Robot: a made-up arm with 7 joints. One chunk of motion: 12 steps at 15 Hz.
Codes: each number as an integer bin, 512 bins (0 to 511) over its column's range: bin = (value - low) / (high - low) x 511, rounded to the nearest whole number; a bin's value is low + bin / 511 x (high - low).
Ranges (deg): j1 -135..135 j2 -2.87..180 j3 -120.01..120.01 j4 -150..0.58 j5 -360.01..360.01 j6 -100.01..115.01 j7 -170.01..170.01
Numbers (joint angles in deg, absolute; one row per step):
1: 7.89 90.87 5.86 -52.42 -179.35 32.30 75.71
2: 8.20 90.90 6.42 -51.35 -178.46 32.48 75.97
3: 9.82 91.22 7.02 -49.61 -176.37 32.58 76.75
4: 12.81 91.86 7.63 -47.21 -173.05 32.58 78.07
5: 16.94 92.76 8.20 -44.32 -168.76 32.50 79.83
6: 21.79 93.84 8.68 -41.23 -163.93 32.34 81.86
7: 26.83 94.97 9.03 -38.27 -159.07 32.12 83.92
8: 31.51 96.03 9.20 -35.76 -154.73 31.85 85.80
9: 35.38 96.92 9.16 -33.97 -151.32 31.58 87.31
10: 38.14 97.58 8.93 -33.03 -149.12 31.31 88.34
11: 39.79 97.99 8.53 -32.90 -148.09 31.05 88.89
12: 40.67 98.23 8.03 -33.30 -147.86 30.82 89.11
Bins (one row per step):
1: 270 262 268 331 128 314 369
2: 271 262 269 335 129 315 370
3: 274 263 270 341 130 315 371
4: 280 265 272 349 133 315 373
5: 288 267 273 359 136 315 375
6: 297 270 274 369 139 315 379
7: 306 273 275 379 143 314 382
8: 315 276 275 388 146 313 384
9: 322 279 275 394 148 313 387
10: 328 281 275 397 150 312 388
11: 331 282 274 397 150 311 389
12: 332 283 273 396 151 311 389

